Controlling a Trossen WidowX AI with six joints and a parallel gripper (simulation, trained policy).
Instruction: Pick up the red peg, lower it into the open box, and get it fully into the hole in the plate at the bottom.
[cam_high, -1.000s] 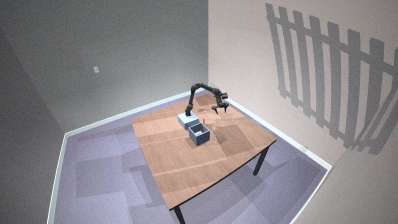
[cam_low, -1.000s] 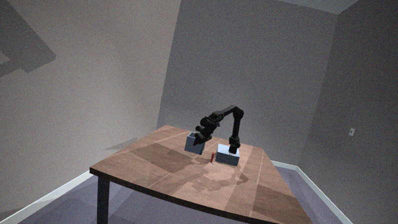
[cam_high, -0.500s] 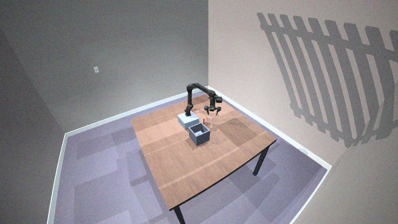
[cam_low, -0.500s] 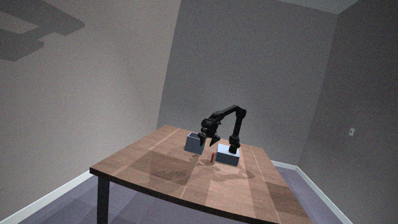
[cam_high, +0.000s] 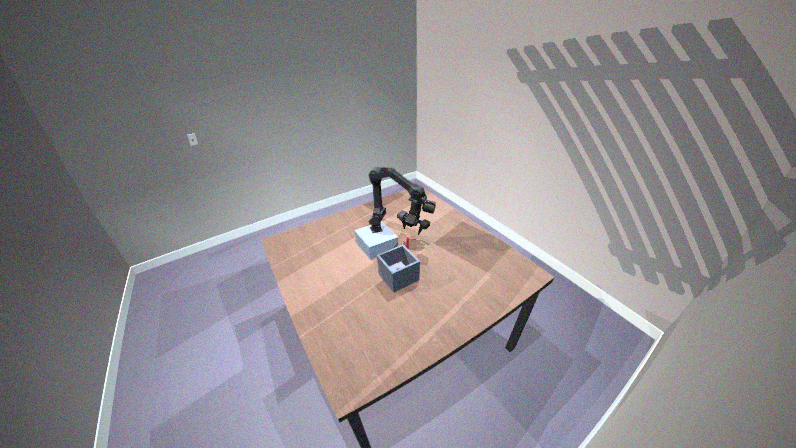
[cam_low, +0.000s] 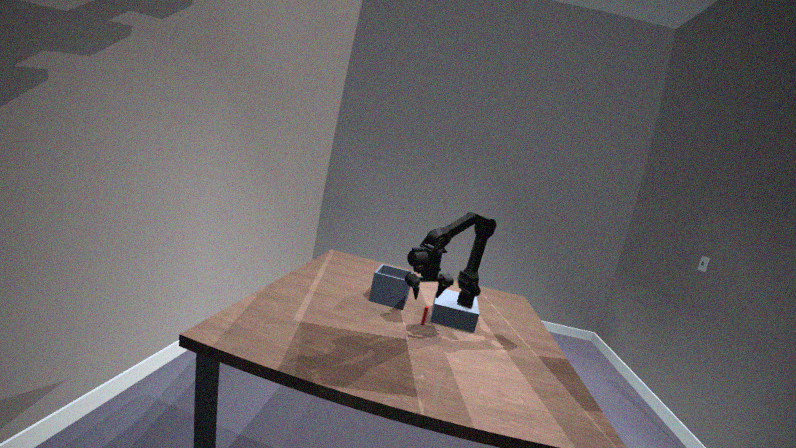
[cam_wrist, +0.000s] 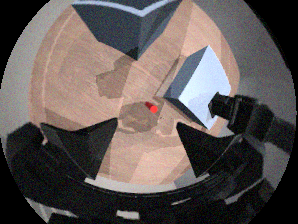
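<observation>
Right now my gripper tip is 1 cm past the red peg, 2 cm to the left of it and 8 cm above it. Round my gripper tip: pale plate: 20 cm ahead, 16 cm to the right, 8 cm below.
</observation>
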